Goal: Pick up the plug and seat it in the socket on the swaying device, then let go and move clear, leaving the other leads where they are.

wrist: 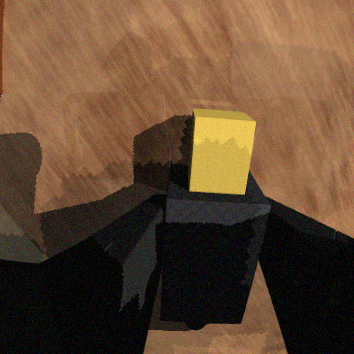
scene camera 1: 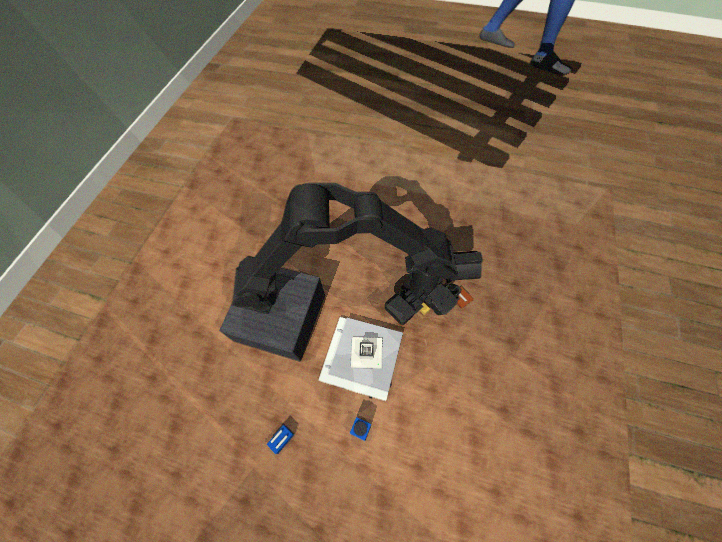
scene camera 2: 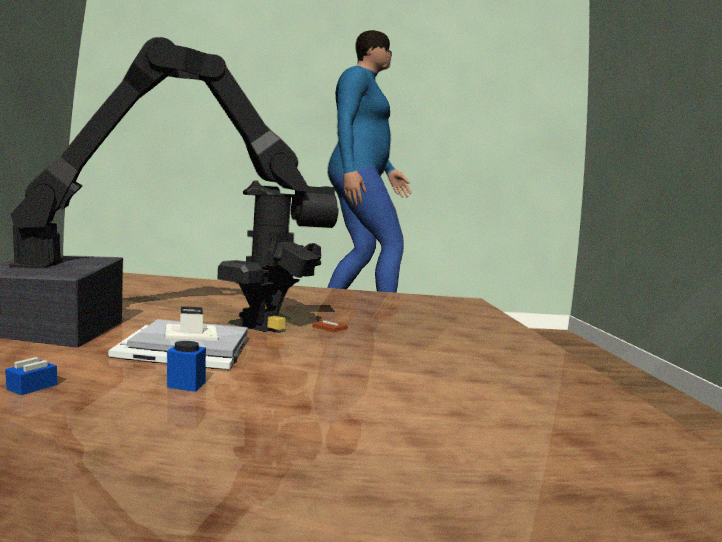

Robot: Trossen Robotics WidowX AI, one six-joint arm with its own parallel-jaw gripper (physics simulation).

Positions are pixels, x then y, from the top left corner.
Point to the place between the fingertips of my gripper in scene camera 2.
At 265, 322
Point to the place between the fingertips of my gripper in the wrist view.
209, 207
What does my gripper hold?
A plug.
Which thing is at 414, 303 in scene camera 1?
My gripper.
